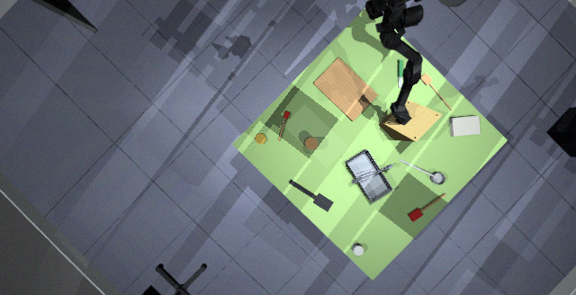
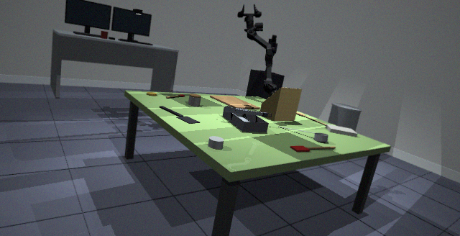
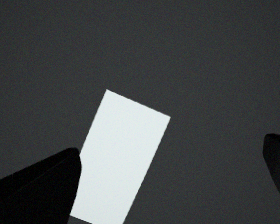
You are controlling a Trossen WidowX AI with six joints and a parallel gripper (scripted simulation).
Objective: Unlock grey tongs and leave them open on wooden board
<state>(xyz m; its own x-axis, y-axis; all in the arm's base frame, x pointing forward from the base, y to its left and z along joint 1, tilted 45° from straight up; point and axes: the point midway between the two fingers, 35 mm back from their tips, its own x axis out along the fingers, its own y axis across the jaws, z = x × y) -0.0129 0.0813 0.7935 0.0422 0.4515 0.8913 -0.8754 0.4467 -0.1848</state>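
My gripper tip is 760 mm above the roasting tin, 640 mm to the right of it and 380 mm short of it. The rest, counted from my gripper tip: wooden board 780 mm below, 150 mm to the left, 80 mm ahead; red-tipped stick 780 mm below, 520 mm ahead, 10 mm to the left; cork-topped jar 750 mm below, 500 mm ahead, 230 mm to the left.
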